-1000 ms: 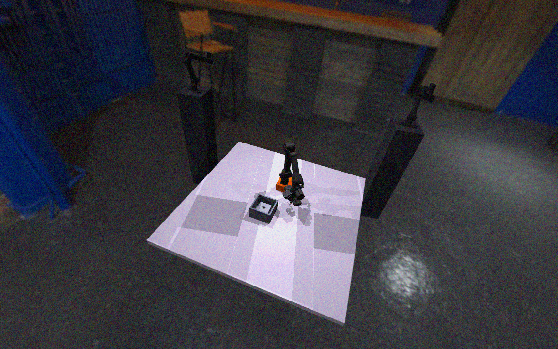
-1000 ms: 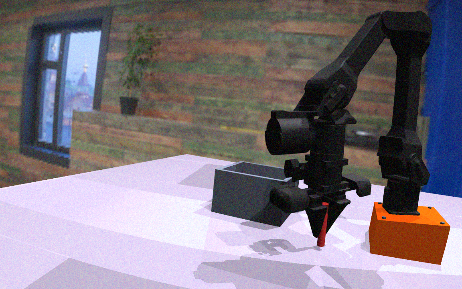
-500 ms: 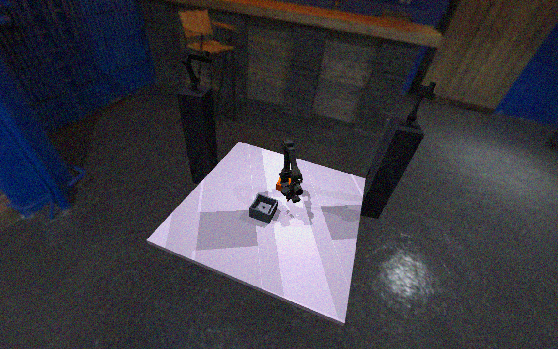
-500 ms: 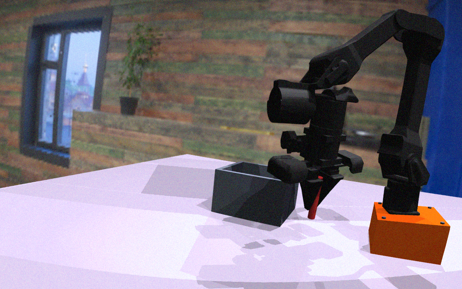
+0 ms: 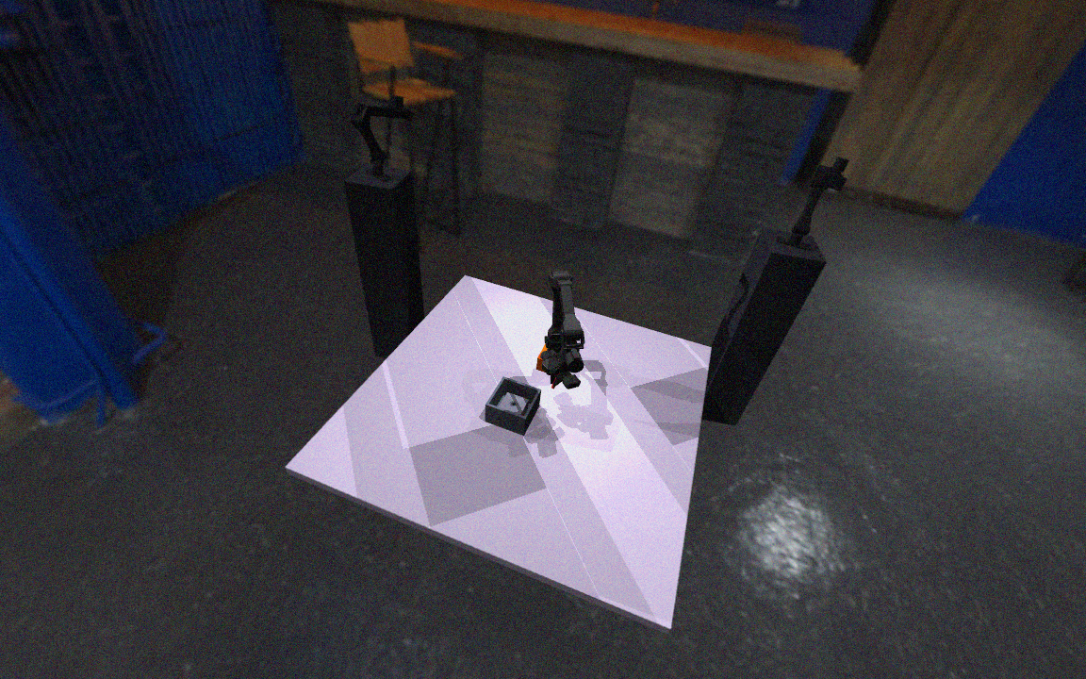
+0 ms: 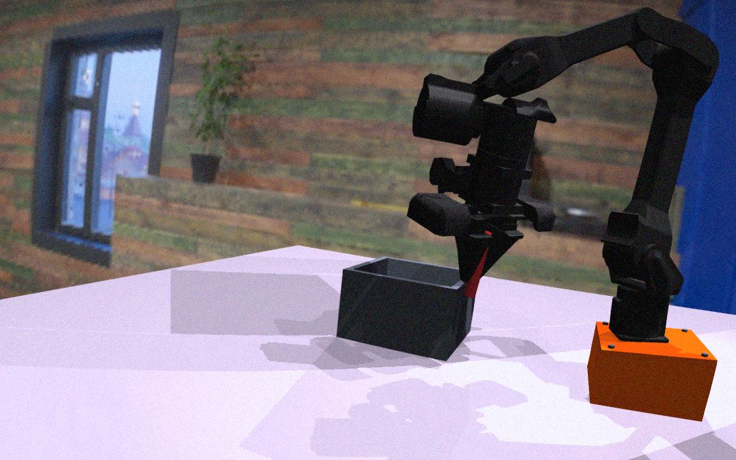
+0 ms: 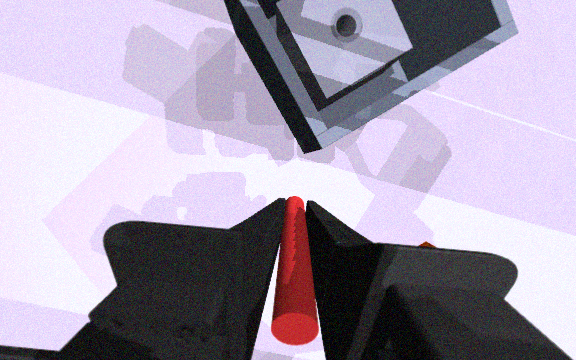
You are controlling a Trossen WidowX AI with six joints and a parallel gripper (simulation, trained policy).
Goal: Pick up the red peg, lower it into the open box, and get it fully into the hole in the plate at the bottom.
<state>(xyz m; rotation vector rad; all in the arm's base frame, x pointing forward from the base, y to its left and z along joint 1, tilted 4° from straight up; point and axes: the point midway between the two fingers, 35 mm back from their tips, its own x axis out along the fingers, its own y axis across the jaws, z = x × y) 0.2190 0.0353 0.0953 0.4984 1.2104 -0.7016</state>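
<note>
Right now the pale plate is 80 mm ahead of my gripper tip, 130 mm to the right of it and 70 mm below it. Also, from my gripper tip: red peg: 10 mm behind, 10 mm to the left, 20 mm above; then grey box: 80 mm ahead, 130 mm to the right, 90 mm below.
</note>
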